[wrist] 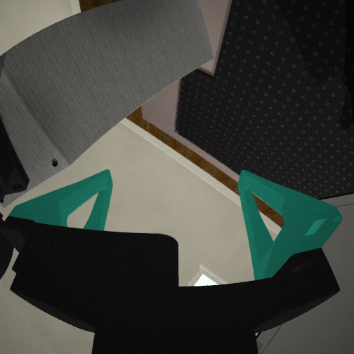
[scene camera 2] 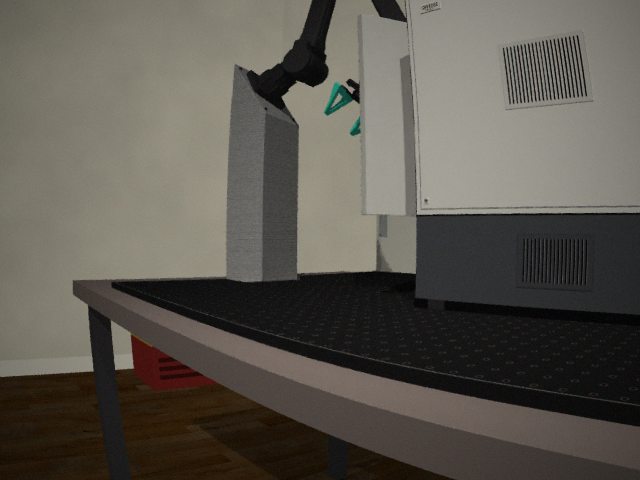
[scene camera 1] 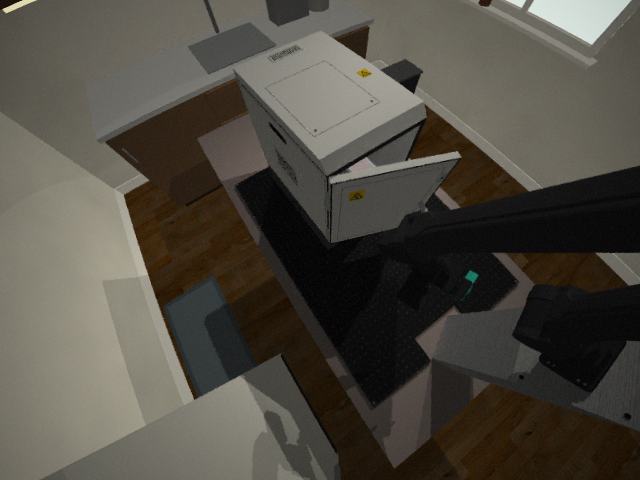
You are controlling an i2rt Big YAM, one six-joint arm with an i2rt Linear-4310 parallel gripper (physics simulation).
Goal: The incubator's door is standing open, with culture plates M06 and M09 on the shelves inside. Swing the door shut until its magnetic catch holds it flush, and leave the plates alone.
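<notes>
The incubator stands on the black perforated board. Its white door is open at an angle, with a gap at its free edge. A pinkish item shows in the gap; I cannot read a plate label, and the shelves are hidden. My gripper is open and empty, on the outer side of the door. Its green fingers point away from the door. In scene camera 1 the dark wrist overlaps the door's lower edge near the handle; whether they touch I cannot tell.
The grey arm pedestal stands near the fingers. The black board lies under the incubator. The arm's long dark link crosses above it. A red box is under the table.
</notes>
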